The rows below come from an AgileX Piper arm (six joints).
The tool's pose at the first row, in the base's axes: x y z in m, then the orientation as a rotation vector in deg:
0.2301 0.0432 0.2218 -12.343 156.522 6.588
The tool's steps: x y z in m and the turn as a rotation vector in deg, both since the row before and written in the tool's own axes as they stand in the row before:
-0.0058 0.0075 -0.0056 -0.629 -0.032 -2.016
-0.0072 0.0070 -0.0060 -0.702 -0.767 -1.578
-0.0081 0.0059 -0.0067 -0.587 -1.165 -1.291
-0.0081 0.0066 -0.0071 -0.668 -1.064 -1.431
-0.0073 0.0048 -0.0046 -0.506 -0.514 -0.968
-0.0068 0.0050 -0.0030 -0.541 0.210 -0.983
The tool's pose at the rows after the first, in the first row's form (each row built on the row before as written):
0.2320 0.0507 0.2296 -15.263 156.188 6.889
0.2348 0.0580 0.2383 -17.499 155.159 7.482
0.2381 0.0644 0.2480 -19.236 153.764 8.042
0.2407 0.0714 0.2582 -21.178 152.421 8.649
0.2437 0.0769 0.2658 -22.532 151.702 9.097
0.2467 0.0828 0.2718 -24.043 151.680 9.472

